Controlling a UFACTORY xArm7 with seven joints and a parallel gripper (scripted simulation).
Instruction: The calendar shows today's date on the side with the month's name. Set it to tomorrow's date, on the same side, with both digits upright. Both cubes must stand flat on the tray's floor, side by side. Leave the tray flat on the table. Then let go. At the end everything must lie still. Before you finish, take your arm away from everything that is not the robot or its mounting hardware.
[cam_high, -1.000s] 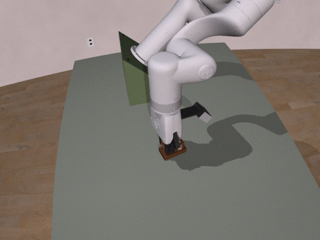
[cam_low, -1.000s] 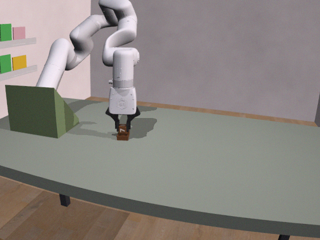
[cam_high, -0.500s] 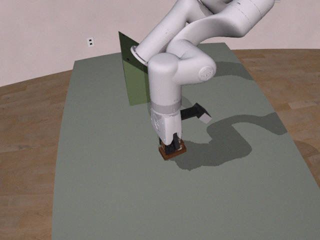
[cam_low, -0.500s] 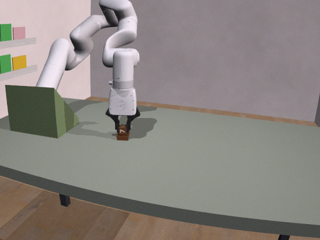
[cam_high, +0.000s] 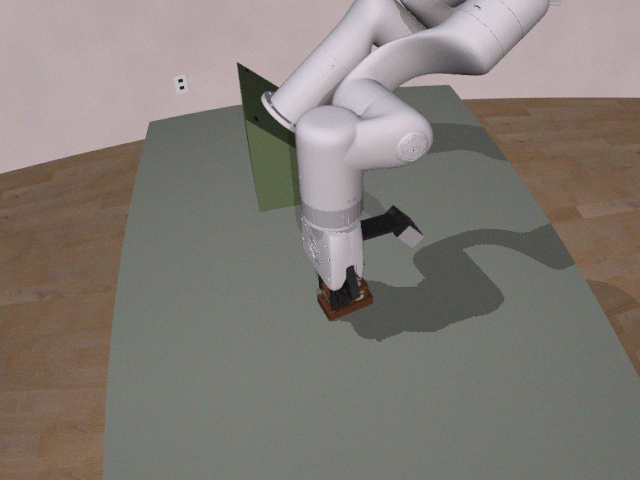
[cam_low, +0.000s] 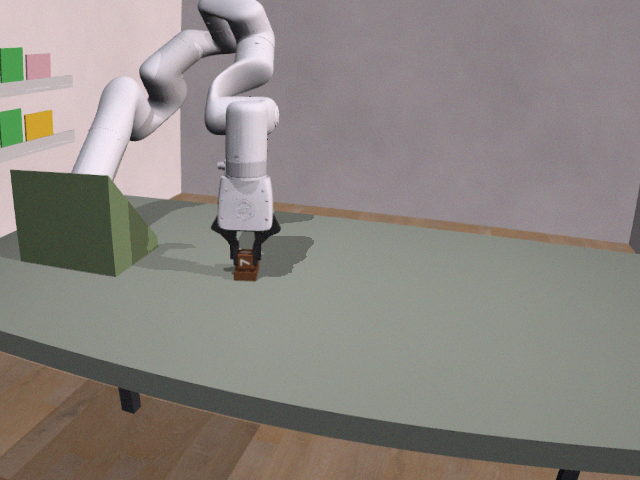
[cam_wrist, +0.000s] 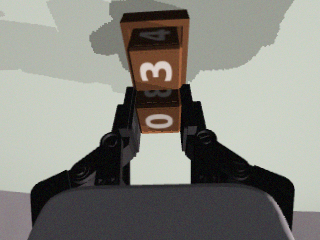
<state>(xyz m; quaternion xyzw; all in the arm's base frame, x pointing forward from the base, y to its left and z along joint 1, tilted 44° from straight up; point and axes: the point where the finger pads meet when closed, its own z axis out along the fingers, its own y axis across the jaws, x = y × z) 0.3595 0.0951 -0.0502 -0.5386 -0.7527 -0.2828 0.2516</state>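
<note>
The tray is 40 mm below my hand, 20 mm to the left of it and 10 mm behind it. From my hand the other things lie so: brown cube: 10 mm below.
</note>
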